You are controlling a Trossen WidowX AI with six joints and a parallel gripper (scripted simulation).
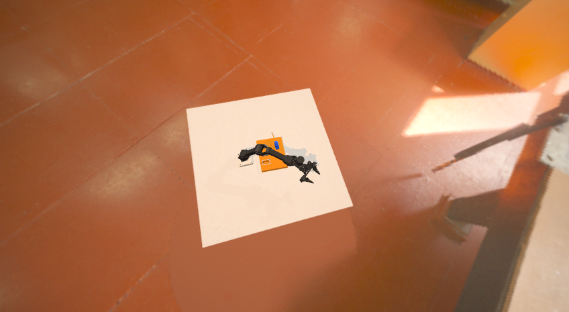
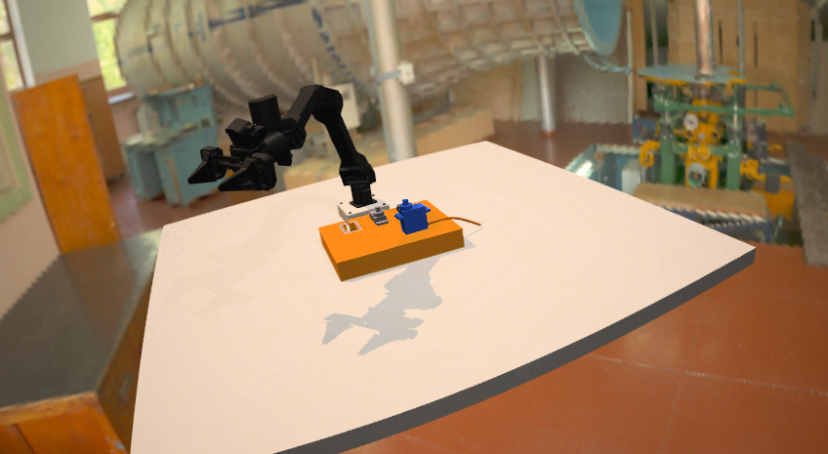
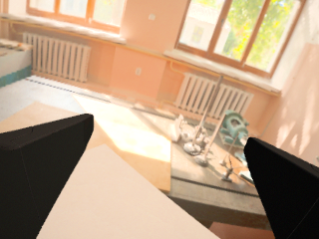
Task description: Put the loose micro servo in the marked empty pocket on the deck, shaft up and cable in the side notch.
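The orange deck is 41 cm to the left of my gripper tip, 30 cm below it and 15 cm behind it.
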